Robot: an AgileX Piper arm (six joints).
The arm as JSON. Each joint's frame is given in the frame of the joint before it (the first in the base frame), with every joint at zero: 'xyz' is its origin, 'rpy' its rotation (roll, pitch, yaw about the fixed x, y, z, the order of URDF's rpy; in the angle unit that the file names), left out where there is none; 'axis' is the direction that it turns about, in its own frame. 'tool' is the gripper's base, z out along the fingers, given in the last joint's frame.
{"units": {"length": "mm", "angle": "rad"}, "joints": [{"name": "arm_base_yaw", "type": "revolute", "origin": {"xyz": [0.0, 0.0, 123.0]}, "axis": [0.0, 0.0, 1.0]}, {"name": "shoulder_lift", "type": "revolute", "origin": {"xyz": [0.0, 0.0, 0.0]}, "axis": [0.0, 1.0, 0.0]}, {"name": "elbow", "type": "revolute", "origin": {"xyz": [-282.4, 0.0, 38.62]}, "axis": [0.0, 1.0, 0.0]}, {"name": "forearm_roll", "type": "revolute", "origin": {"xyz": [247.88, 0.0, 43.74]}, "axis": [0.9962, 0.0, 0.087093]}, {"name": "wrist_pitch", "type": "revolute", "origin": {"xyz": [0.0, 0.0, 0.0]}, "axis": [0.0, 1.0, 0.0]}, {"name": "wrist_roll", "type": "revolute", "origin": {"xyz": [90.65, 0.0, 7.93]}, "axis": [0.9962, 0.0, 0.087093]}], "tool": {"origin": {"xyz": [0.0, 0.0, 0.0], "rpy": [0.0, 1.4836, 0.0]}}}
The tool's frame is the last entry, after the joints.
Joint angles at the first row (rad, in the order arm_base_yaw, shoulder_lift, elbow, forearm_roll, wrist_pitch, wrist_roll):
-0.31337 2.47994 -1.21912 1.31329 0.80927 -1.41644
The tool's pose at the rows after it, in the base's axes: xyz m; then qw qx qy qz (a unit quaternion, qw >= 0):
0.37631, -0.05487, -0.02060, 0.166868, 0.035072, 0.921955, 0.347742
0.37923, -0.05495, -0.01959, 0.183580, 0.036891, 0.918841, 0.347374
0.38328, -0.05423, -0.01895, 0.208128, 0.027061, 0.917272, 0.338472
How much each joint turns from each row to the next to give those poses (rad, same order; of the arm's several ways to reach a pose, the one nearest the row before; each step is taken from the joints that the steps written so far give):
0.00000 -0.00001 -0.00001 0.03404 -0.00677 -0.00514
0.00100 0.00002 0.00001 0.04701 -0.00262 -0.04022
0.00605 0.00000 0.00001 0.05963 -0.01495 -0.07599

